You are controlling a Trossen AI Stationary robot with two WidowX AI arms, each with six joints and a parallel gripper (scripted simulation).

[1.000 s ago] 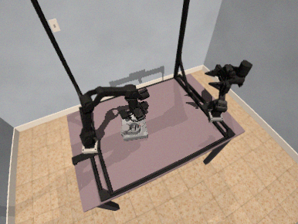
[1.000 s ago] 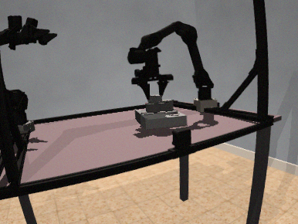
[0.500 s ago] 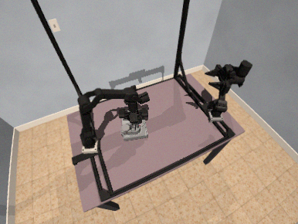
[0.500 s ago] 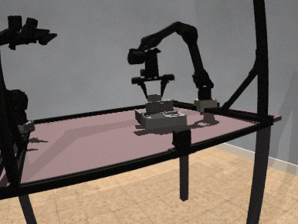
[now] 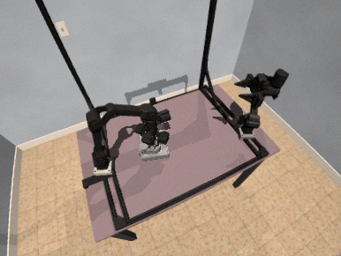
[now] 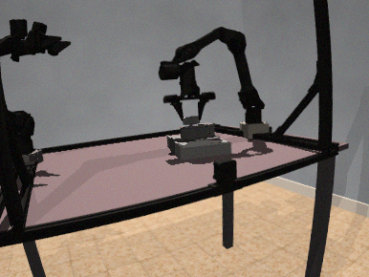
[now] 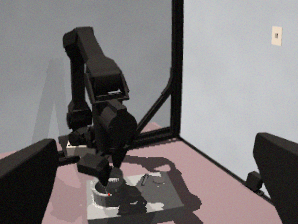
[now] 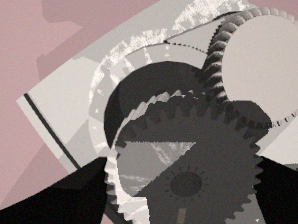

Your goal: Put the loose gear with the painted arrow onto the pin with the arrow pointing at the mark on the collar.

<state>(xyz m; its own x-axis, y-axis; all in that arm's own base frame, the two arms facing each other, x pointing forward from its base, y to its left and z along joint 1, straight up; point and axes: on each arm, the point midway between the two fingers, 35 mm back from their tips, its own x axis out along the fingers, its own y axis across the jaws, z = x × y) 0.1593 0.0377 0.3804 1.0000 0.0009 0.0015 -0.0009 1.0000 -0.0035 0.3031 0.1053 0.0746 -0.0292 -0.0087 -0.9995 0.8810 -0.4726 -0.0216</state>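
My right gripper is now 110 mm past the dark bolt-like piece, 50 mm to the left of it and 90 mm above it. Also, from my right hand: toothed gear: 30 mm below.
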